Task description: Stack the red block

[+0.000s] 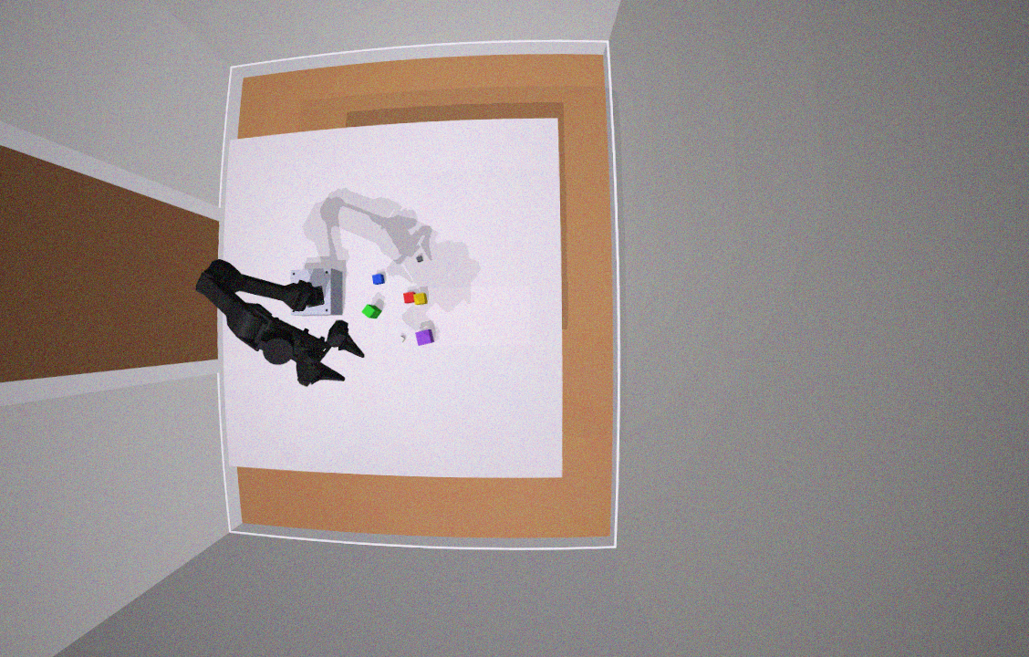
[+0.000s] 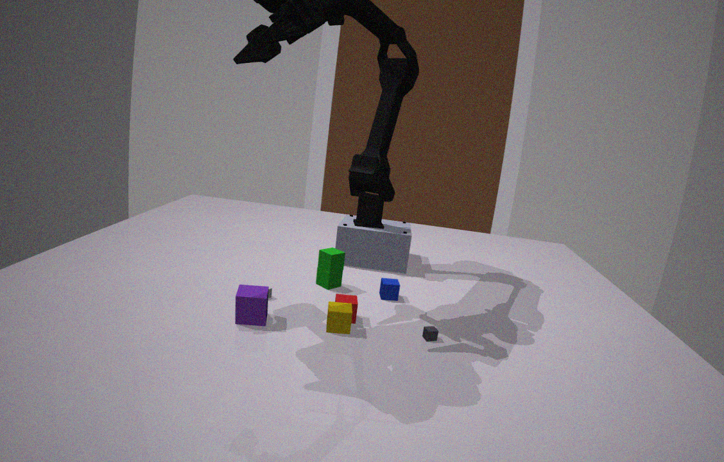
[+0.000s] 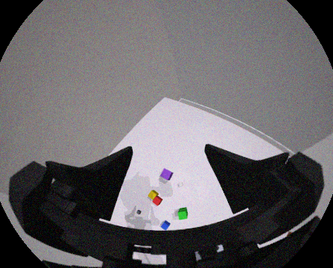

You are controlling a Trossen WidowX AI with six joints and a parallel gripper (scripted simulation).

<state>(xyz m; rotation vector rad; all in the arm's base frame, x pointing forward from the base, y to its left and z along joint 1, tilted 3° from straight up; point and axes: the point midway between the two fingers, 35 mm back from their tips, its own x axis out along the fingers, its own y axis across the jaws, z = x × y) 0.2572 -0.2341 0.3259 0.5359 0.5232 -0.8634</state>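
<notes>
Right now the red block is 390 mm below my gripper tip, 200 mm to the left of it and 60 mm ahead of it. The rest, counted from my gripper tip: yellow block (390 mm below, 190 mm to the left, 90 mm ahead); then purple block (380 mm below, 90 mm ahead, 50 mm to the left); then blue block (390 mm below, 280 mm to the left, 50 mm behind).
</notes>
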